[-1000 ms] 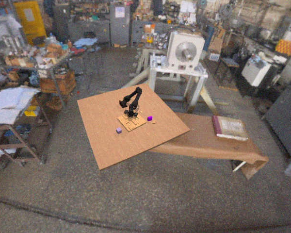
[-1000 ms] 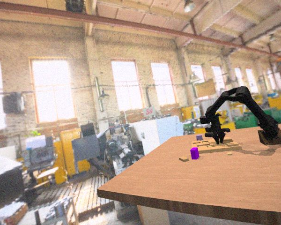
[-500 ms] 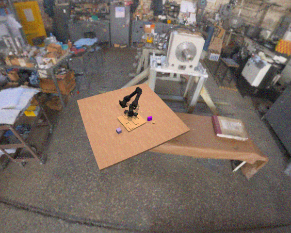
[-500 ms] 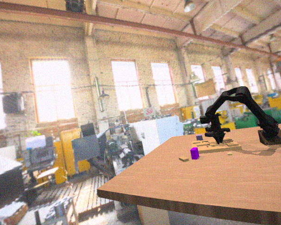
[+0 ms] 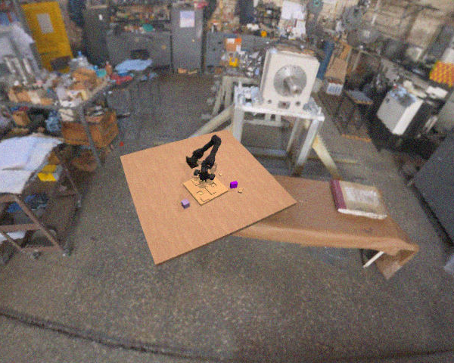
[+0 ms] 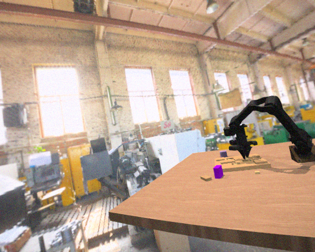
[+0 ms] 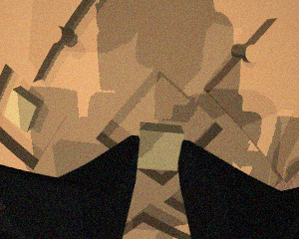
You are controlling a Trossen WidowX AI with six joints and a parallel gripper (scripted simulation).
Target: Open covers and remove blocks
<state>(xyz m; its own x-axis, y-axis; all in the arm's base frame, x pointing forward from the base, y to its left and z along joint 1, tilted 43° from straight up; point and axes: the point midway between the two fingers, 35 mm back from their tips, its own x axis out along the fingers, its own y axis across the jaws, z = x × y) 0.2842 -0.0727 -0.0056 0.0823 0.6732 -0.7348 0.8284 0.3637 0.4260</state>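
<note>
Now: the tan puzzle board 5 cm ahead of my gripper tip, 2 cm below it and 1 cm to the right of it. From my gripper tip the other things lie so: lilac block 27 cm to the right, 12 cm ahead, 1 cm below; magenta block 20 cm to the left, 18 cm ahead, 1 cm below.
</note>
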